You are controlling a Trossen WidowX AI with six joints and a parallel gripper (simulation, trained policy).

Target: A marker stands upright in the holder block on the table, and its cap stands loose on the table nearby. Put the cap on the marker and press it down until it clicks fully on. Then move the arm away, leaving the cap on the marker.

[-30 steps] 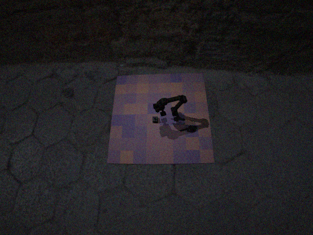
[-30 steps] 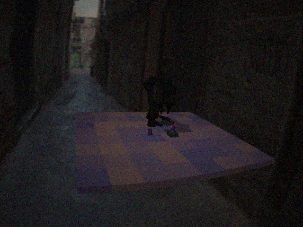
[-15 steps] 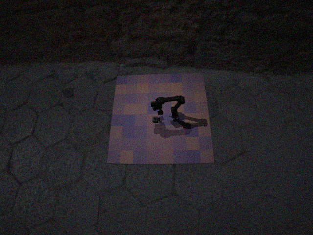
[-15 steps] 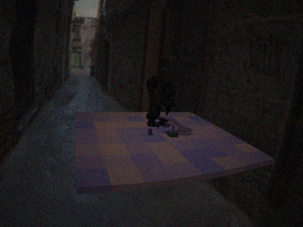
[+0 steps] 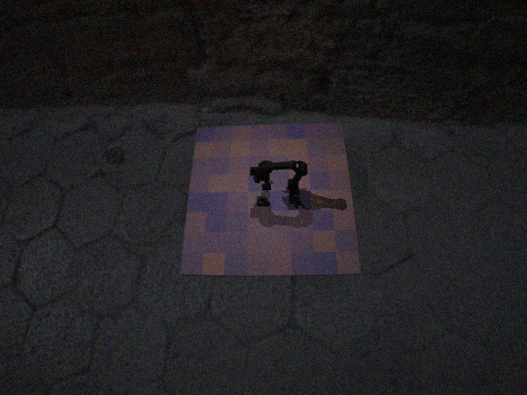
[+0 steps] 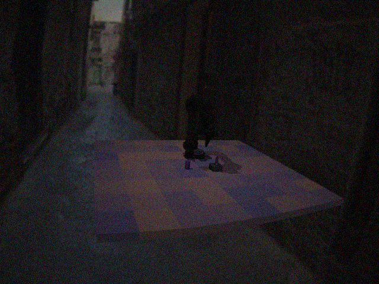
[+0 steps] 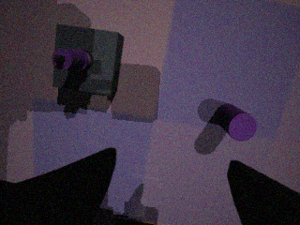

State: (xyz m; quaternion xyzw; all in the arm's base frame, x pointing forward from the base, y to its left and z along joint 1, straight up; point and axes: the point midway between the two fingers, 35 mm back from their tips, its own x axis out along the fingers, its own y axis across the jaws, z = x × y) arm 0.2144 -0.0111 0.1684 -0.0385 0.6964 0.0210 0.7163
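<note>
My gripper tip is 110 mm above the purple cap, 80 mm to the left of it and 10 mm short of it. Also, from my gripper tip: holder block 120 mm below, 100 mm to the left, 40 mm ahead.
</note>
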